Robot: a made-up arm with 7 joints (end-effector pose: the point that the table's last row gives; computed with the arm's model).
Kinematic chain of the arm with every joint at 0, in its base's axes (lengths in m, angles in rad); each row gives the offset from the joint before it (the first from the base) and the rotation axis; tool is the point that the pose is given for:
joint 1: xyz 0 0 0.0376 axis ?
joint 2: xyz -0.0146 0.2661 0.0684 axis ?
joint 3: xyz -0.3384 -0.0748 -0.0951 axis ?
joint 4: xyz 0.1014 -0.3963 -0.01 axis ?
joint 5: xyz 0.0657 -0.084 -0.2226 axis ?
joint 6: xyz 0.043 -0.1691 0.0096 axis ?
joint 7: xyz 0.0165 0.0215 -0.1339 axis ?
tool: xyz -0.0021 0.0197 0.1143
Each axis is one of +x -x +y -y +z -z.
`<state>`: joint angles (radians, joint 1 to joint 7).
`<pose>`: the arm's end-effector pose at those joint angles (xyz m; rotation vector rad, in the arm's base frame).
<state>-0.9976 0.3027 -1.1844 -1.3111 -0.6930 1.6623 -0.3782</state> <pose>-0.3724 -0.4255 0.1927 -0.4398 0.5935 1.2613</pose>
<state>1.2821 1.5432 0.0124 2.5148 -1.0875 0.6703 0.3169</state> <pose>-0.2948 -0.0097 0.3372 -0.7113 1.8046 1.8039</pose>
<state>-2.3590 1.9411 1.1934 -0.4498 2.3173 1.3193 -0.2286</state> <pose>-0.5163 -0.4963 -0.3632 -1.0966 1.1479 0.2936</pose>
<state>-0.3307 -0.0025 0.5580 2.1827 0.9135 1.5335 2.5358</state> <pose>-0.2364 0.0536 -0.0514 -1.0353 -1.0921 2.0266</pose>
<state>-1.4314 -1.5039 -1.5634 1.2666 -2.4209 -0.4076 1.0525</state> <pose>0.1808 -0.2477 0.1133 -0.3401 1.9906 0.3107</pose>
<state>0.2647 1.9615 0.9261 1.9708 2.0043 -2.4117 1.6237</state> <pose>-0.1139 0.6653 0.2509 1.4768 1.5095 0.5516</pose>
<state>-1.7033 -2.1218 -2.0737 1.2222 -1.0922 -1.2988 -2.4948</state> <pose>0.6049 -0.1854 0.2194 1.8366 1.0615 -1.1374</pose>
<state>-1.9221 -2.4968 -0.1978 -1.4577 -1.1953 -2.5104 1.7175</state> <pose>0.4232 -0.2699 -0.7340 0.2310 2.2134 -1.3012</pose>
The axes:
joint 1: +x
joint 2: -z
joint 3: -y
joint 4: +x
joint 5: -z
joint 6: -y
joint 7: -z

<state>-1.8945 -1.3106 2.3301 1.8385 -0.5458 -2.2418 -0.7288</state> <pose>0.0970 0.3040 0.1438 0.5539 -0.8703 -1.8507</pose>
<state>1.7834 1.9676 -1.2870 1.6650 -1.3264 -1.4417 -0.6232</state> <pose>-0.1116 0.1909 0.7615 2.8310 -0.8377 -0.9722</pose>
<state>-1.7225 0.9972 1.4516 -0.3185 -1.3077 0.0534 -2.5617</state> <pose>-0.5835 0.2817 -0.0150 1.0702 -2.6324 -0.1050</pose>
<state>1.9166 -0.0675 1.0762 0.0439 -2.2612 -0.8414 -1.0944</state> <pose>0.0042 -0.0273 -0.1514 -0.7845 -0.8782 1.4724</pose>
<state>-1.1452 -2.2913 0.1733 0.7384 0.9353 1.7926 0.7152</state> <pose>0.4922 -0.0782 -0.4917 0.1435 -0.1480 0.2251</pose>
